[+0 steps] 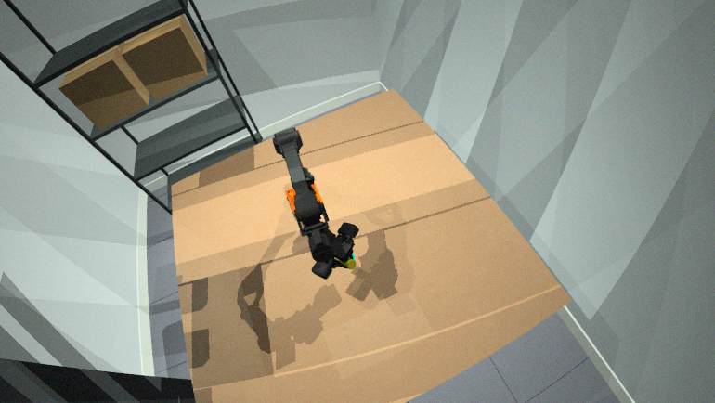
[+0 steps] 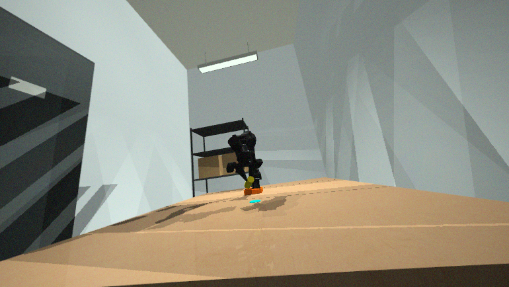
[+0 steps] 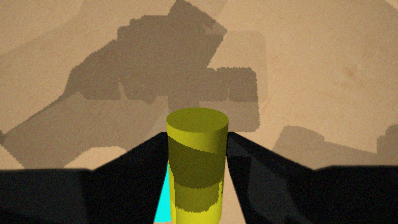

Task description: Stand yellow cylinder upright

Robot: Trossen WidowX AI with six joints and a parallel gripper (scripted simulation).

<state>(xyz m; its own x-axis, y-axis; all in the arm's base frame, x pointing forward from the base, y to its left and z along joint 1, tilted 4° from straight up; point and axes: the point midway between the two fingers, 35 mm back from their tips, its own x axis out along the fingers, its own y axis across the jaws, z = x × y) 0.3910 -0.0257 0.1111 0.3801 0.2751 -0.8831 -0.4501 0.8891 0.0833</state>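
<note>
My gripper tip is now 110 mm above the cyan circle, 70 mm past it and 10 mm to the right of it. Also, from my gripper tip: yellow tall cylinder: 20 mm behind, 10 mm to the right, 10 mm below.
</note>
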